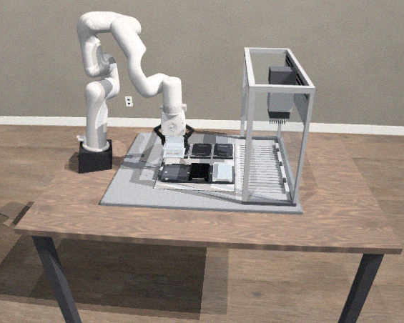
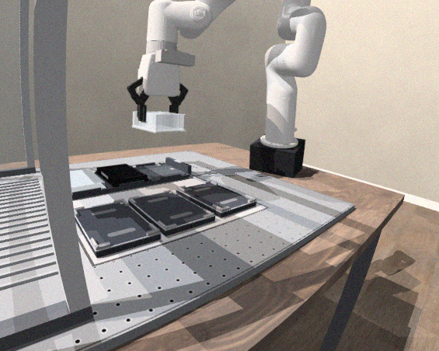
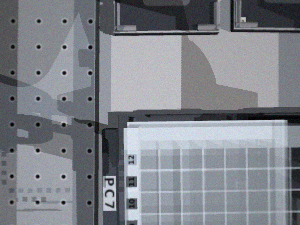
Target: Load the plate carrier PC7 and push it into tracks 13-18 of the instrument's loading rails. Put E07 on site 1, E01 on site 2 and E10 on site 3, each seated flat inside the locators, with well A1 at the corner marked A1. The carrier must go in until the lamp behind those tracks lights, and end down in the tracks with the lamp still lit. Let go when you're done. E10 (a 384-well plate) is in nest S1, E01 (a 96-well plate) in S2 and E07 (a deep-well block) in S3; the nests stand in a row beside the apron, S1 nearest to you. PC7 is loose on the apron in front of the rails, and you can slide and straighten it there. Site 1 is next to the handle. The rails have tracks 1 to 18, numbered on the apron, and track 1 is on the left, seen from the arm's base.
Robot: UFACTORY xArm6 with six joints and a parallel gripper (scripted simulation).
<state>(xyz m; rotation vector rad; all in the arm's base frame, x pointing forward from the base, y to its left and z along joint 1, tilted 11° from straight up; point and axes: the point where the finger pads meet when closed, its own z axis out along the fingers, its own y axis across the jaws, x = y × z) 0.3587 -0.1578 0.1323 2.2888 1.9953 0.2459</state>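
Now: the dark carrier PC7 140 mm below my hand, 100 mm ahead of it and 10 mm to the right of it. Also, from my hand: deep-well block E07: 10 mm below; then black 96-well plate E01: 130 mm below, 100 mm ahead, 10 mm to the right; then corner mark: 140 mm to the left, 140 mm below, 70 mm ahead.
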